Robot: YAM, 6 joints.
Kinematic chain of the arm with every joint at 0, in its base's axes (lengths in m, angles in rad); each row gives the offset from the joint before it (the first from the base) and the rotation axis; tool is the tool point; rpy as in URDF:
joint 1: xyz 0 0 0.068 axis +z
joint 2: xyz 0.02 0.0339 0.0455 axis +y
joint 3: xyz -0.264 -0.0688 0 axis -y
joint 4: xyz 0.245 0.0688 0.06 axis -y
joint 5: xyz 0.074 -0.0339 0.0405 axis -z
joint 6: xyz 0.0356 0 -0.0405 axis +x
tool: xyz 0 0 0 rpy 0 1.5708 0
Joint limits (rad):
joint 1: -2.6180..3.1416
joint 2: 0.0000..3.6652
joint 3: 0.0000..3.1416
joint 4: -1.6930..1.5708
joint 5: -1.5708..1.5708
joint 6: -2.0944..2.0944
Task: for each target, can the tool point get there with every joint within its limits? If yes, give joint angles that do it. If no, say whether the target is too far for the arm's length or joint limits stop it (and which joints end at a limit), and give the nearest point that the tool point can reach.
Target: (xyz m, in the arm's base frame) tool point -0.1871 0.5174 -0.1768
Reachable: yes | joints 1.9061 3.3664 2.5138 -0.0634 -0.1806 -0.1440
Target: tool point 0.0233 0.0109 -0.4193
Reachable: no: joint limits stop it (at a limit: joint 2) | nearest point 0.0659 0.0308 -0.3347 | short by 0.097 m
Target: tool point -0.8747 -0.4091 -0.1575
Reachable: no: too far | nearest point -0.5412 -0.3039 -0.0593 | short by 0.363 m
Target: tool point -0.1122 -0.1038 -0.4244
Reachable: no: joint limits stop it (at a limit: joint 2) | nearest point -0.1215 -0.1124 -0.3707 | short by 0.055 m
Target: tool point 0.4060 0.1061 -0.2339
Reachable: yes | joints 0.2189 3.2082 1.7270 0.4475 -0.4479 1.4966
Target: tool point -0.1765 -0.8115 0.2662
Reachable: no: too far | nearest point -0.1350 -0.6205 0.2294 | short by 0.199 m
